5 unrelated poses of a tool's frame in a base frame.
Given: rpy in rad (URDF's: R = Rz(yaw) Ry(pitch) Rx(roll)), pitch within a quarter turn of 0, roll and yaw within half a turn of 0; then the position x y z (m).
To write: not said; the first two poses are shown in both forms.
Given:
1: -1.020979 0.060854 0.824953 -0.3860 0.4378 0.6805
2: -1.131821 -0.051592 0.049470 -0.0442 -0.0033 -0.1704
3: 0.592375 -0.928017 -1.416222 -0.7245 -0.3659 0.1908
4: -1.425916 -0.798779 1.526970 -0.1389 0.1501 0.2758
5: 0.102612 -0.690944 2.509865 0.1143 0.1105 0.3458
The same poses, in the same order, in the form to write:
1: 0.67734 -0.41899 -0.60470 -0.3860; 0.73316 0.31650 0.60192 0.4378; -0.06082 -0.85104 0.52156 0.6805; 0 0 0 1
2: 0.99745 0.02561 -0.06665 -0.0442; 0.04938 0.42680 0.90300 -0.0033; 0.05157 -0.90398 0.42445 -0.1704; 0 0 0 1
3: 0.09229 0.75092 -0.65391 -0.7245; -0.59228 0.56931 0.57017 -0.3659; 0.80043 0.33468 0.49729 0.1908; 0 0 0 1
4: 0.03056 -0.11317 -0.99311 -0.1389; 0.69691 0.71464 -0.05999 0.1501; 0.71650 -0.69027 0.10071 0.2758; 0 0 0 1
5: -0.62192 -0.53476 0.57206 0.1143; 0.45510 -0.84131 -0.29169 0.1105; 0.63726 0.07894 0.76659 0.3458; 0 0 0 1
